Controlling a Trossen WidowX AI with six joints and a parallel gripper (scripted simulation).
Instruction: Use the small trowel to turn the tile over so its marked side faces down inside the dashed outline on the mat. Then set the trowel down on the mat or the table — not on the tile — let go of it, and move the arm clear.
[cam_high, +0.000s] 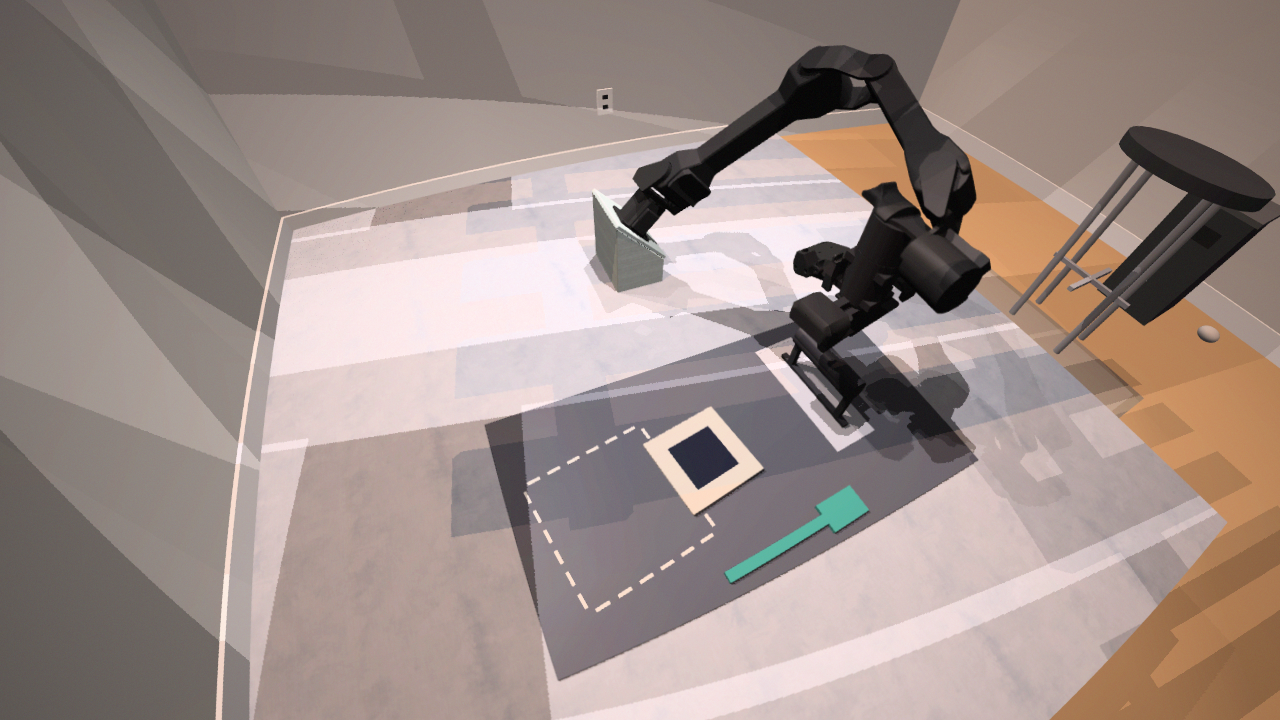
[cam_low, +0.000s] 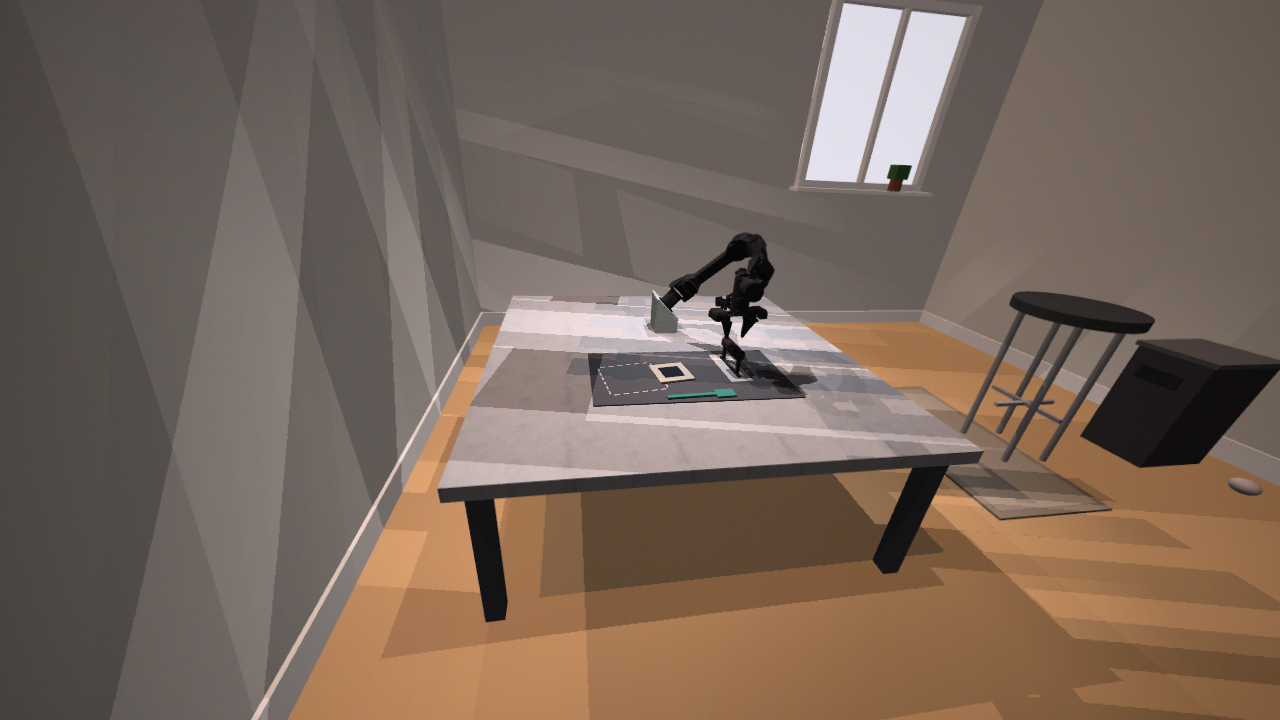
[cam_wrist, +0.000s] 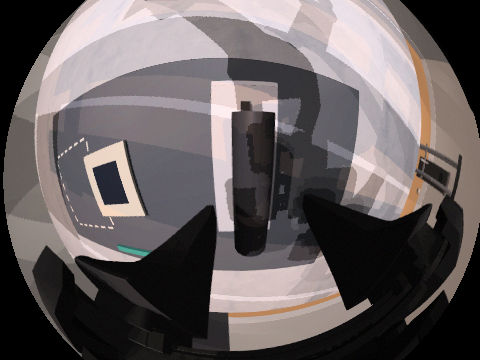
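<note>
My gripper tip is now 6 cm short of the dark mat, 15 cm to the left of it and 13 cm above it. The rest, counted from my gripper tip: teal long-handled tool: 20 cm ahead, 11 cm to the right, 10 cm below; square tile: 7 cm ahead, 21 cm to the right, 10 cm below.
</note>
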